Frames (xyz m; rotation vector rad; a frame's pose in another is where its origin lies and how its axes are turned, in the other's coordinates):
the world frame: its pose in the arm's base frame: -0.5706 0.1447 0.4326 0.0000 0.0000 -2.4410
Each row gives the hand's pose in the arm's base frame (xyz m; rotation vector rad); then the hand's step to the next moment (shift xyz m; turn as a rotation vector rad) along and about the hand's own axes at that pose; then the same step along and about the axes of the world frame.
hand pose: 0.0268 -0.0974 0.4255 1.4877 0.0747 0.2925
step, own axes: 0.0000 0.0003 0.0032 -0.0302 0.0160 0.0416
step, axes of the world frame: 0.0015 0.0028 0.0006 0.0468 0.0215 0.0155
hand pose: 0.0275 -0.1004 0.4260 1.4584 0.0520 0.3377
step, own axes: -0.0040 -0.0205 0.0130 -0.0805 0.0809 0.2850
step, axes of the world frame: 0.0072 0.0136 -0.0192 0.2052 0.2054 0.0997
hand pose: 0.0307 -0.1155 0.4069 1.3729 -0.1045 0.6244
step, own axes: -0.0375 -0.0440 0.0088 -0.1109 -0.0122 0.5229
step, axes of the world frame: 0.0218 0.0133 -0.0526 0.2933 0.4434 0.0572
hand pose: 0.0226 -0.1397 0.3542 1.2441 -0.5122 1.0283
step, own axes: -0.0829 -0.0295 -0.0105 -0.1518 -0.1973 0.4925
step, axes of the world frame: 0.0252 0.0034 -0.0849 0.1811 0.5149 -0.0812
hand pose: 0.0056 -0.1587 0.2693 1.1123 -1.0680 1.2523
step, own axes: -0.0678 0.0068 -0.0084 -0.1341 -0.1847 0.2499
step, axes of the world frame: 0.0085 -0.0044 -0.0680 0.0347 0.3213 -0.1006
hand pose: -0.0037 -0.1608 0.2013 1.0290 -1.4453 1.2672
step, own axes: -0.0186 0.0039 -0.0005 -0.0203 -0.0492 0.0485
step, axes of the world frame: -0.0011 -0.0007 -0.0190 -0.0011 0.0711 -0.0110
